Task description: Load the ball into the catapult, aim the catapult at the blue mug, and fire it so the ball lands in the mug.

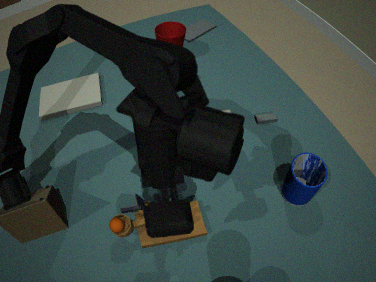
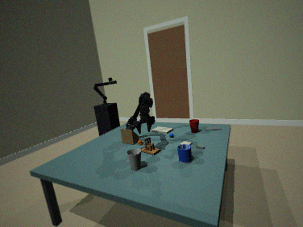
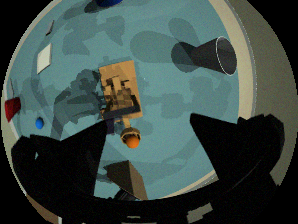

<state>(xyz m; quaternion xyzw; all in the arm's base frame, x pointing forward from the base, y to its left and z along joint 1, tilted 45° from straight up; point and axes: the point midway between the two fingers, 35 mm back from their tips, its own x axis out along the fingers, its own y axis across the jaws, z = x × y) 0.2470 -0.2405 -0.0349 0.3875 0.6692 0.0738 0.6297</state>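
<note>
My gripper tip is now 10 cm above the orange ball, 8 cm past it and 6 cm to the right of it. Round my gripper tip: catapult 11 cm below, 6 cm to the left, 1 cm behind; blue mug 31 cm ahead, 14 cm below, 7 cm to the right; white tile 28 cm ahead, 20 cm to the left, 16 cm below.
</note>
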